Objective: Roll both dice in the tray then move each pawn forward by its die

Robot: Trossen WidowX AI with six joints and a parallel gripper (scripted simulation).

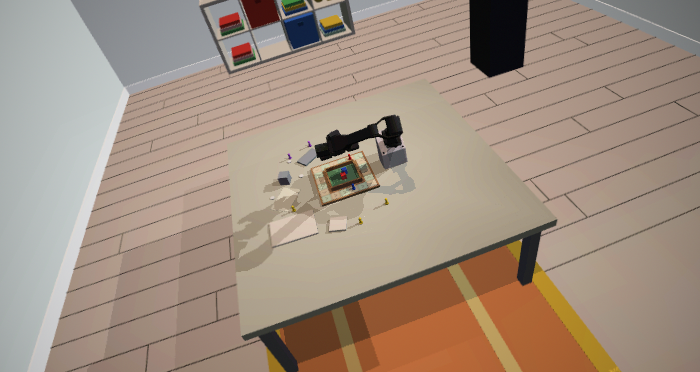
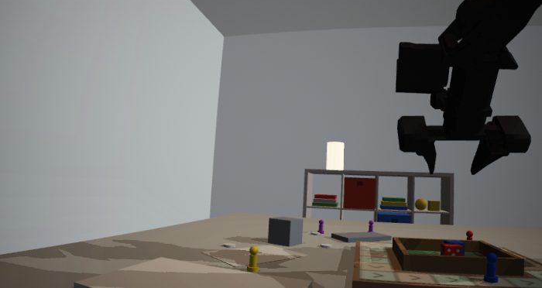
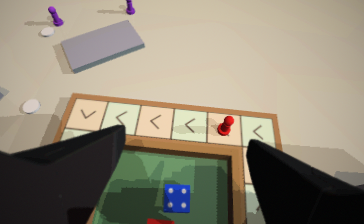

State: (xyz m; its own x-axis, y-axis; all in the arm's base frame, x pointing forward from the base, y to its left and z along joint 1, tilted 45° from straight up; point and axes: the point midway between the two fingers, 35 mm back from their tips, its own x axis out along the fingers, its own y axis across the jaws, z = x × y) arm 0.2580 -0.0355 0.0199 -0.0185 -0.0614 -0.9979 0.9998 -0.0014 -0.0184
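Right now my gripper tip is 120 mm above the red pawn, 70 mm to the left of it and 50 mm past it. From my gripper tip the other things lie so: blue pawn: 150 mm to the left, 120 mm below, 10 mm behind; grey slab: 210 mm to the right, 140 mm below, 140 mm ahead; die: 120 mm below, 50 mm to the left, 10 mm ahead.
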